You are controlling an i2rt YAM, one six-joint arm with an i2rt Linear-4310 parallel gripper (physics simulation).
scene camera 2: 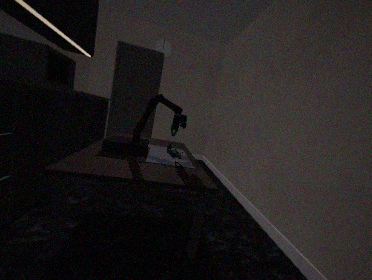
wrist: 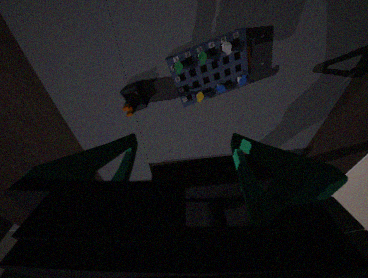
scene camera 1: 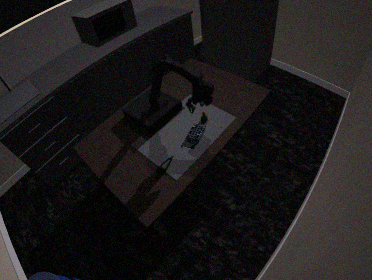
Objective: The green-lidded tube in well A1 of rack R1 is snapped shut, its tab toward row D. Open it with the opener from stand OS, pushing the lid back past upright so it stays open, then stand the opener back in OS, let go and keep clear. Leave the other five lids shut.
Observation:
The gripper (wrist: pixel 184 138) is open, holding nothing. Also in view: a grey mat (scene camera 1: pixel 169 149).
The grey mat also shows in scene camera 2 (scene camera 2: pixel 157 154).

